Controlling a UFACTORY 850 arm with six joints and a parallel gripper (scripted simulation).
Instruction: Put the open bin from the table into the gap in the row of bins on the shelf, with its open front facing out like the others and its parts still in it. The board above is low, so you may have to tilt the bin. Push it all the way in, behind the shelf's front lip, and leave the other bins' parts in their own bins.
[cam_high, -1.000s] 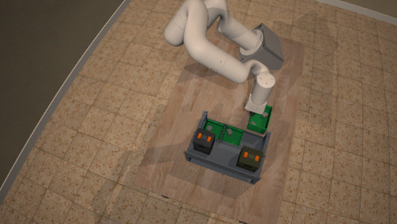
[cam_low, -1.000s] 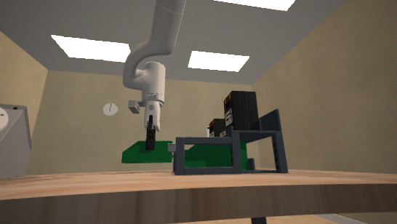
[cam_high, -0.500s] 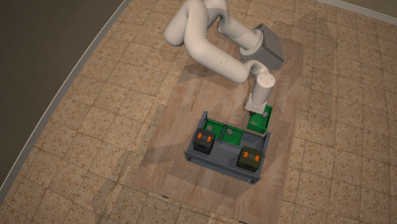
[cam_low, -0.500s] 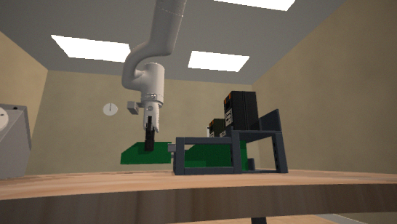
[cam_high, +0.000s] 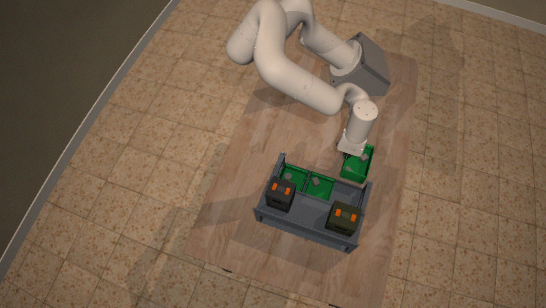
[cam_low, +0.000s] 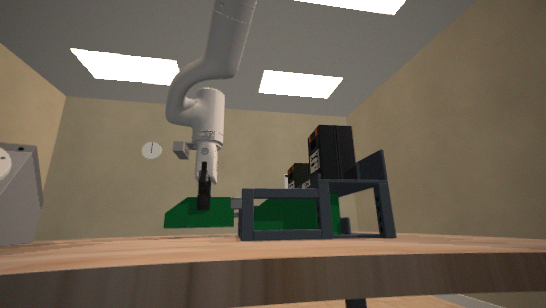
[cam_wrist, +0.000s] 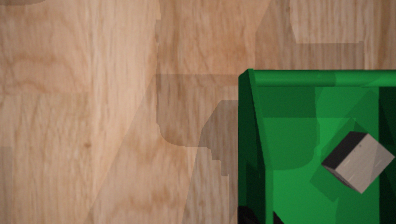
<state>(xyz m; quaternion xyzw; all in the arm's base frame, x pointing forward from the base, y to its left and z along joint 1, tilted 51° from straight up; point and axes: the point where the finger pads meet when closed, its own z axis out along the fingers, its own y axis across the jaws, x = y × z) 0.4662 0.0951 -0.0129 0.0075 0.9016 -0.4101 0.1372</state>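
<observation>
Now: the green bin 50 mm to the left of my hand and 20 mm below it. Round my hand: olive box 290 mm ahead, 10 mm to the left, 60 mm above; grey shelf 210 mm ahead, 90 mm to the right, 20 mm below; black box 260 mm ahead, 220 mm to the right, 80 mm above.
</observation>
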